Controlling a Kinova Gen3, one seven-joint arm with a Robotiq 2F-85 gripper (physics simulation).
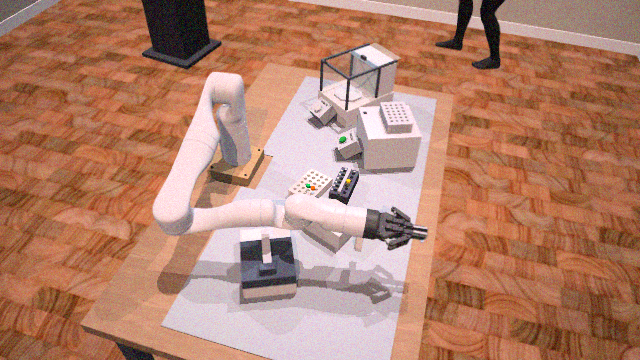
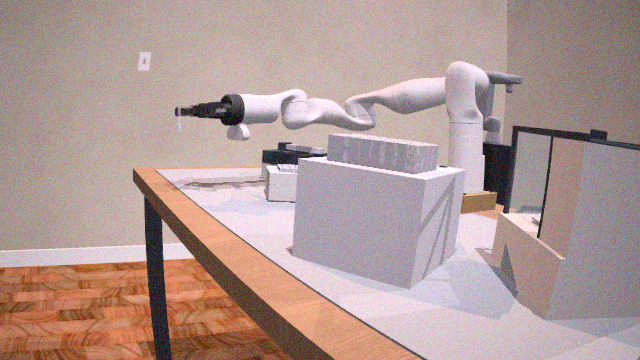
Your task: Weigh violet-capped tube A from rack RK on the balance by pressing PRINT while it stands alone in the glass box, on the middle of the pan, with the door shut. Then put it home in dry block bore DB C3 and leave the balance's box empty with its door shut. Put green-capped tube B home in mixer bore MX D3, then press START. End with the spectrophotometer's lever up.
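My gripper [image 1: 414, 231] [image 2: 179, 111] is shut on a clear tube [image 2: 178, 124], which hangs upright high above the table's right edge. Its cap colour is unclear; I take it for tube A. A green cap [image 1: 308, 185] shows in a white rack [image 1: 295, 191]. The balance [image 1: 384, 75] has a glass box around a pan [image 1: 347, 94] with no tube visible on it; its door's state is unclear. The mixer [image 1: 387, 150] [image 2: 355, 215] carries a bore block and has a green button [image 1: 342, 139]. The dry block [image 1: 327, 240] is partly hidden under my arm. The spectrophotometer's lever [image 1: 266, 248] has an unclear position.
An orange cap [image 1: 313, 188] shows beside the green one. A dark rack [image 1: 338, 194] with a yellow cap [image 1: 348, 181] stands between the white rack and the mixer. The balance's console [image 1: 321, 110] stands in front of it. The spectrophotometer [image 1: 269, 291] stands at the near end.
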